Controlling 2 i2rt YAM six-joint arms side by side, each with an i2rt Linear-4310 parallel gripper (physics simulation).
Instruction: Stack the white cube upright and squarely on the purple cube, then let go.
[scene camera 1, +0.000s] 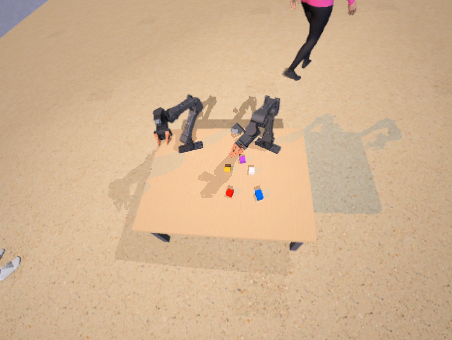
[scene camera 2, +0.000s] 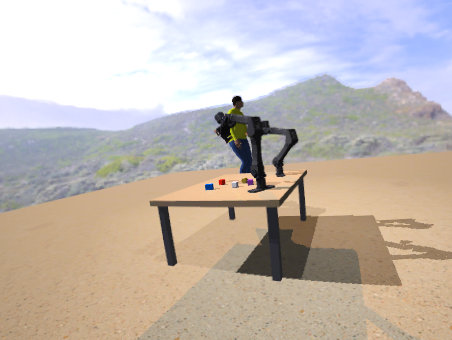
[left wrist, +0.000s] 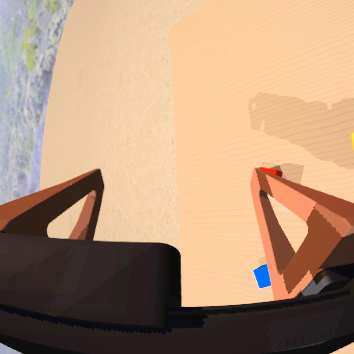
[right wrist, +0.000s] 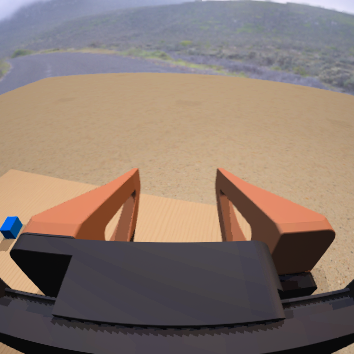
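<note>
The white cube (scene camera 1: 251, 171) (scene camera 2: 235, 185) sits on the table top, apart from the purple cube (scene camera 1: 242, 159) (scene camera 2: 250, 182), which also rests on the table. In scene camera 1 the white cube is below and to the right of the purple one. Neither cube shows in the wrist views. My left gripper (scene camera 1: 236, 153) (left wrist: 176, 176) is wide open and empty, raised above the table; in scene camera 1 it appears just above and left of the purple cube. My right gripper (scene camera 1: 163, 143) (right wrist: 177, 176) is partly open and empty, near the table's upper left corner in scene camera 1.
A yellow cube (scene camera 1: 227, 169) lies left of the white cube in scene camera 1. A red cube (scene camera 1: 229, 193) (scene camera 2: 222, 182) and a blue block (scene camera 1: 259, 195) (scene camera 2: 209, 187) (right wrist: 11, 227) lie farther from the arm bases. Two people stand beyond the table.
</note>
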